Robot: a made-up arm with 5 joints. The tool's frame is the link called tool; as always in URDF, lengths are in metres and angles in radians. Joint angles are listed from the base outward.
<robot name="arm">
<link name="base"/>
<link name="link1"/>
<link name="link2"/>
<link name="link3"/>
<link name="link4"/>
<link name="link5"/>
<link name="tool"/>
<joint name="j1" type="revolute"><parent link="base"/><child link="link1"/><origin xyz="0 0 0.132" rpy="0 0 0"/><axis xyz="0 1 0"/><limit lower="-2.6" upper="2.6"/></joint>
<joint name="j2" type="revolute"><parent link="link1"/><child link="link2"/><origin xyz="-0.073 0.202 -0.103" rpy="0 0 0"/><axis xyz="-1 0 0"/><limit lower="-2.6" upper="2.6"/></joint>
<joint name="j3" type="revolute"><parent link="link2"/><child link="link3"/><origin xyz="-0.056 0.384 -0.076" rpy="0 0 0"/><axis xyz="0 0 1"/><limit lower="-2.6" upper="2.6"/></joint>
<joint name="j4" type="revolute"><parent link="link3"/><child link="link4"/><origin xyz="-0.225 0.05 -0.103" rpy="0 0 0"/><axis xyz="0 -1 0"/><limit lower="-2.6" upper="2.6"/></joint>
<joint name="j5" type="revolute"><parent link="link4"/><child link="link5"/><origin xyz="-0.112 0.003 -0.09" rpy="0 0 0"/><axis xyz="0 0 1"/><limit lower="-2.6" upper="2.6"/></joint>
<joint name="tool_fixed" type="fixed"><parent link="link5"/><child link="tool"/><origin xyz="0.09 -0.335 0.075" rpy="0 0 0"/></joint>
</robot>
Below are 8 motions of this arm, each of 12 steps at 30 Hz.
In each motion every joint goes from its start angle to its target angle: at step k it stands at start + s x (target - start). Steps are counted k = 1, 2, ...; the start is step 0. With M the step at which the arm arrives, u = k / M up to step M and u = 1 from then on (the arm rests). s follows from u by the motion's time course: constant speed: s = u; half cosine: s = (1 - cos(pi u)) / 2; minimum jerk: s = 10 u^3 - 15 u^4 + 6 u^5.
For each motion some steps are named. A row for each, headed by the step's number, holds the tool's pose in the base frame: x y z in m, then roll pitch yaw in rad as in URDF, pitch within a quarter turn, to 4 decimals.
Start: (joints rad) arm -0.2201 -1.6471 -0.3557 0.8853 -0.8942
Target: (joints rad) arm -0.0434 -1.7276 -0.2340 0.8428 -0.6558
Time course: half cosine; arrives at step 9
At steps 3, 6, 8, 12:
3: -0.6197 0.5910 0.2489 1.4738 1.0007 -0.9280
6: -0.5841 0.5540 0.2643 1.5011 0.9325 -0.8808
8: -0.5666 0.5384 0.2706 1.5123 0.9023 -0.8635
12: -0.5641 0.5363 0.2714 1.5138 0.8982 -0.8612

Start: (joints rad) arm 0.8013 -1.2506 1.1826 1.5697 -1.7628
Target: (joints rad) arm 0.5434 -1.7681 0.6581 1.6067 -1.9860
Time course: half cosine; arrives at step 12
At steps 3, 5, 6, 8, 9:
3: -0.2193 0.8729 0.2759 -3.0203 1.2456 0.3535
5: -0.1823 0.8657 0.3639 -2.5899 1.2423 0.6749
6: -0.1629 0.8543 0.4168 -2.3508 1.2148 0.8557
8: -0.1314 0.8155 0.5207 -1.9864 1.1157 1.1173
9: -0.1209 0.7929 0.5634 -1.8745 1.0614 1.1907

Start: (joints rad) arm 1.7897 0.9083 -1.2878 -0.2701 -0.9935
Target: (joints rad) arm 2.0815 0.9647 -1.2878 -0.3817 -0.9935
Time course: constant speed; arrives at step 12
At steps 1, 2, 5, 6, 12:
1: -0.7058 0.6521 0.8041 -1.8885 -0.5472 -0.7310
2: -0.6890 0.6506 0.8207 -1.9112 -0.5299 -0.7229
5: -0.6361 0.6461 0.8681 -1.9775 -0.4775 -0.7011
6: -0.6177 0.6446 0.8829 -1.9991 -0.4599 -0.6946
12: -0.5003 0.6353 0.9619 -2.1238 -0.3531 -0.6629

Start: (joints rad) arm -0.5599 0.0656 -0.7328 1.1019 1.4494
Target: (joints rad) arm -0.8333 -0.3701 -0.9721 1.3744 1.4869
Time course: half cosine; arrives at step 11
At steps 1, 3, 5, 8, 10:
1: -0.0586 0.7346 -0.0378 -1.5783 -0.4515 0.8976
3: -0.0736 0.7417 -0.0069 -1.6066 -0.5312 0.9021
5: -0.1047 0.7475 0.0427 -1.6497 -0.6611 0.9110
8: -0.1657 0.7409 0.1117 -1.7037 -0.8514 0.9268
10: -0.1923 0.7334 0.1347 -1.7193 -0.9199 0.9328

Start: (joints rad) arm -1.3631 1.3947 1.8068 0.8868 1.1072
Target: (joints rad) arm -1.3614 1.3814 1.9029 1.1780 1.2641
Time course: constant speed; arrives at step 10
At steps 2, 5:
2: 0.3778 0.2556 -0.0539 -0.4111 1.1420 2.2024
5: 0.3558 0.2675 -0.0589 -0.3161 1.1102 2.3897

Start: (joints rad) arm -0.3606 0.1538 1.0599 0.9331 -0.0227
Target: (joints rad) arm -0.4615 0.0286 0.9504 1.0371 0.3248
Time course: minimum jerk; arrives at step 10
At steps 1, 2, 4, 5, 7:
1: 0.1179 0.2139 -0.1637 -0.6180 -0.8944 1.5151
2: 0.1166 0.2190 -0.1596 -0.6477 -0.8963 1.5461
4: 0.1075 0.2449 -0.1383 -0.8072 -0.8953 1.7088
5: 0.0989 0.2622 -0.1234 -0.9187 -0.8837 1.8194
7: 0.0785 0.2924 -0.0968 -1.1130 -0.8404 2.0044

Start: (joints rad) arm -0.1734 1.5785 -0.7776 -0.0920 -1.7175
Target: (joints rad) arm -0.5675 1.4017 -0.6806 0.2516 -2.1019
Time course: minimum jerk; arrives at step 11
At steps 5, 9, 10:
5: -0.2216 0.0439 -1.0142 1.5531 -0.1884 -3.0924
9: 0.0782 0.0531 -1.0476 1.6586 0.1849 -2.9644
10: 0.1002 0.0543 -1.0465 1.6683 0.2112 -2.9529

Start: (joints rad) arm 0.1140 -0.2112 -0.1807 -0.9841 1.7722
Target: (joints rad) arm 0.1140 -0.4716 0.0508 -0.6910 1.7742
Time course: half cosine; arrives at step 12
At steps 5, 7, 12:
5: -0.2449 0.8788 -0.0870 0.9807 -0.4635 1.5532
7: -0.2399 0.8779 -0.0349 0.8752 -0.5277 1.6275
12: -0.2335 0.8700 0.0402 0.7027 -0.6129 1.7436

